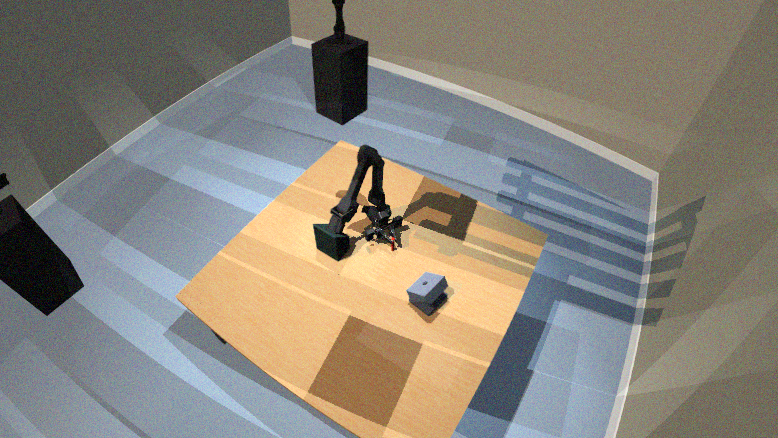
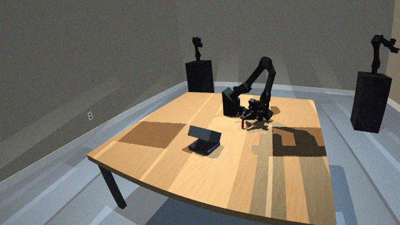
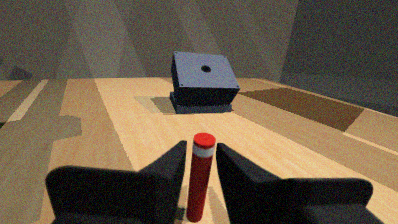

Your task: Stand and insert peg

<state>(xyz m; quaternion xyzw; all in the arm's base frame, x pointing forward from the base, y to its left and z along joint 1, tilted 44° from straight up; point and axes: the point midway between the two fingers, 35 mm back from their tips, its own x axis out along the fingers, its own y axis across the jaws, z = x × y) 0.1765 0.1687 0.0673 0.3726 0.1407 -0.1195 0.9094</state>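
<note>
The red peg lies 1 cm below my gripper tip. From my gripper tip the other things lie so: grey sloped panel: 25 cm ahead, 10 cm to the right; dark panel base: 27 cm ahead, 10 cm to the right, 6 cm below.
</note>
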